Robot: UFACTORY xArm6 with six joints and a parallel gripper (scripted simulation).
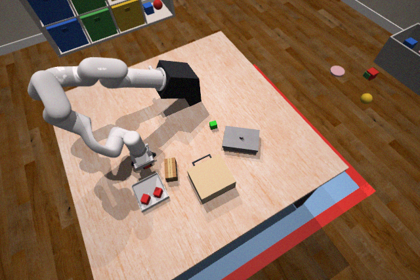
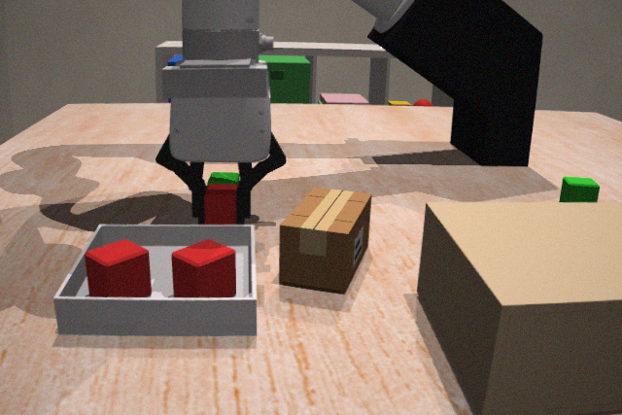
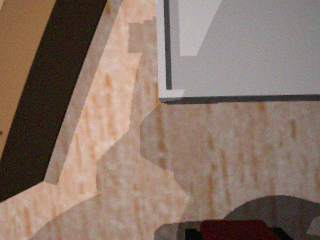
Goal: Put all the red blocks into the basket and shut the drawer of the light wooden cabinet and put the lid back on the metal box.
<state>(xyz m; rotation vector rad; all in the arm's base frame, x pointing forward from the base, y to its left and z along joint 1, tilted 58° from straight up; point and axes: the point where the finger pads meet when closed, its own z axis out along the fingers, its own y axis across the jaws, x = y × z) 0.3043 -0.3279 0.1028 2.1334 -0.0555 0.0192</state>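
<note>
Right now the grey basket is 150 mm ahead of my hand, 40 mm to the right of it and 10 mm below it. Also, from my hand: drawer (230 mm ahead, 250 mm to the left, 20 mm above); light wooden cabinet (250 mm ahead, 250 mm to the left, 20 mm above); cardboard box (100 mm ahead, 100 mm to the left, 10 mm above).
</note>
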